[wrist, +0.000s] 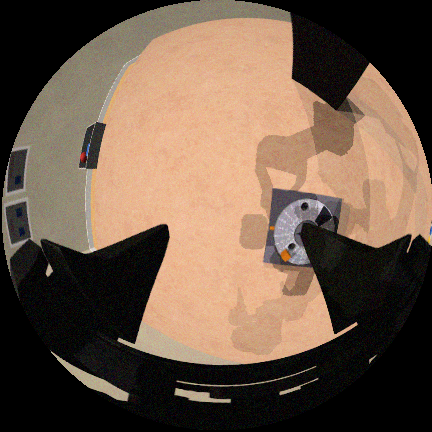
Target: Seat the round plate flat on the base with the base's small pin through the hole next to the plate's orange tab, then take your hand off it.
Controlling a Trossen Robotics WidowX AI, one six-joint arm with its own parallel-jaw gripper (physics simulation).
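Frame: origin at the arm's base, x ahead, y left, z up, level; metres.
Where they show: gripper, between the fingertips: (237,230).
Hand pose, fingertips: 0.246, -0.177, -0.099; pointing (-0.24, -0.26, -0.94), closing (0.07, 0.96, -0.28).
Things, the pixels of their centre, and the offset from my fingertips, as dx, dy, dz. "pt": a spot on its surface instead. Level surfaces: height alone.
- round grey plate, middle of its body: (307,234) +0.045, +0.080, -0.136
- dark square base, a spot on its surface: (278,197) pt -0.010, +0.035, -0.150
- dark hole, a spot on its surface: (293,247) pt +0.069, +0.060, -0.145
- small orange mark, a spot on its surface: (272,228) pt +0.037, +0.024, -0.149
- table, height of its surface: dz -0.174
The round grey plate (286,225) lies over the dark square base (278,197) right of centre in the wrist view. Its orange tab (285,255) is at the plate's lower left, with a dark hole (291,246) beside it. A small orange mark (272,228) is on the base's left edge. The pin cannot be made out, and I cannot tell if the plate sits fully flat. My gripper (237,230) is wide open and empty, above the table. Its right fingertip overlaps the plate's middle in the view and hides the plate's lower right part.
A dark box (96,146) with red and blue items stands at the table's left edge. A black block (325,55) juts in at the upper right. Shadows of the arm fall on the table (200,125) around the base.
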